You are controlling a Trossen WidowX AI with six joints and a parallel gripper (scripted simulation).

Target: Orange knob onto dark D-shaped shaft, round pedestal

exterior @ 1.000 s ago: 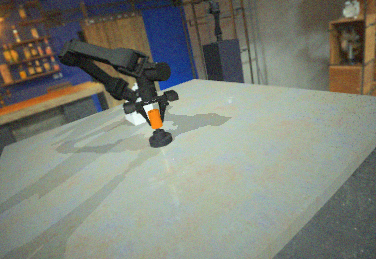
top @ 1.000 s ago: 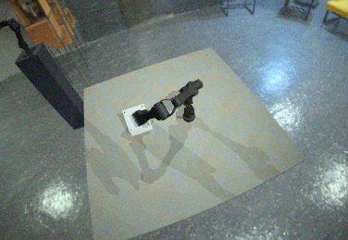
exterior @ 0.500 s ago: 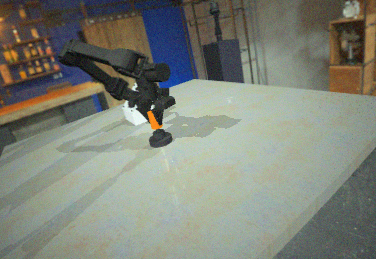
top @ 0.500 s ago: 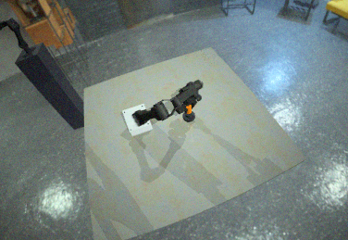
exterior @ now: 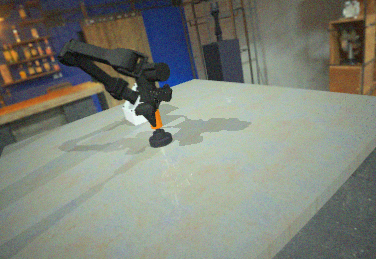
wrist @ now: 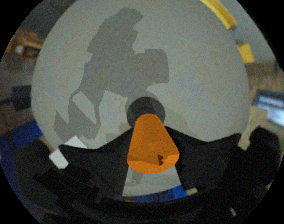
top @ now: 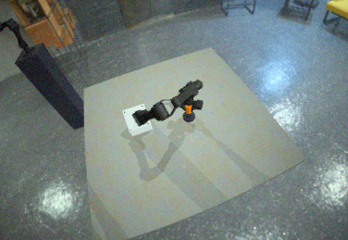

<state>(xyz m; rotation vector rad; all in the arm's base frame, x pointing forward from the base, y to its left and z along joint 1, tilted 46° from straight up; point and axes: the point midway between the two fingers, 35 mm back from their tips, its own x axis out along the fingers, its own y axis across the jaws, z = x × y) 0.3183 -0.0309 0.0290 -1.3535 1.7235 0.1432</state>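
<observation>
The orange knob lies 2 cm above my gripper tip. The rest, counted from my gripper tip: dark round pedestal: 4 cm below.
</observation>
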